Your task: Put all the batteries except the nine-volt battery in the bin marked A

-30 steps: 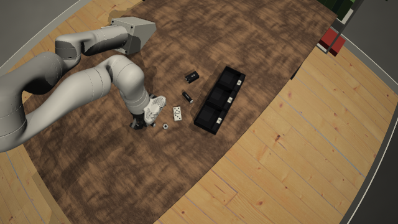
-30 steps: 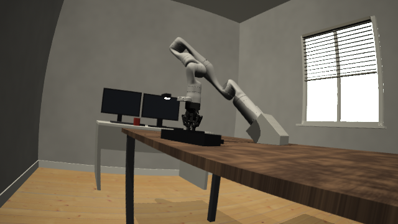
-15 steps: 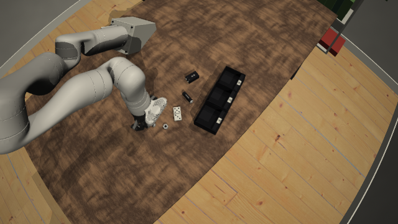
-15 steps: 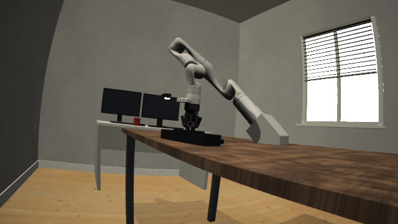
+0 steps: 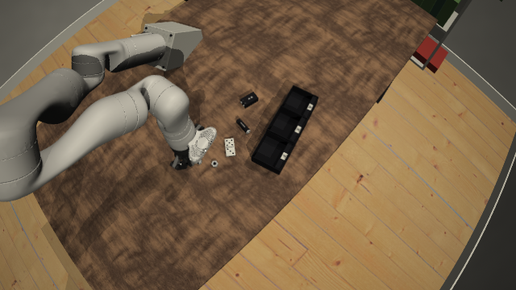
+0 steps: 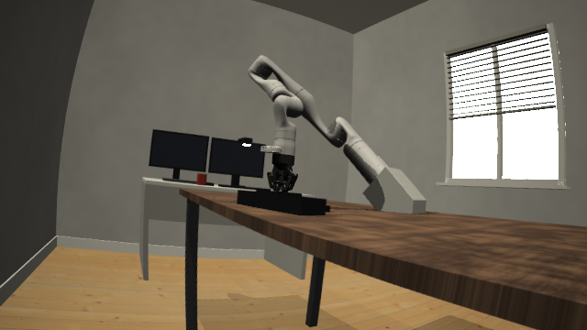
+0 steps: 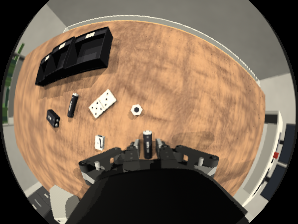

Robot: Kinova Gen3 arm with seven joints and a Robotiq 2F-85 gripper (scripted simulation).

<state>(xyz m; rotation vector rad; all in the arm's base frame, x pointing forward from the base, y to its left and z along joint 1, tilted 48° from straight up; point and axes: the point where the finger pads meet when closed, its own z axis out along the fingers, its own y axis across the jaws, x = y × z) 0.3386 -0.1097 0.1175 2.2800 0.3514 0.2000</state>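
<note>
The metal nut lies 50 mm ahead of my hand, 30 mm to the left of it and 20 mm below it. The rest, counted from my hand: black nine-volt battery 230 mm to the left, 10 mm below; white domino 90 mm to the left, 50 mm ahead, 20 mm below; grey metal piece 90 mm to the left, 10 mm below, 10 mm behind.
</note>
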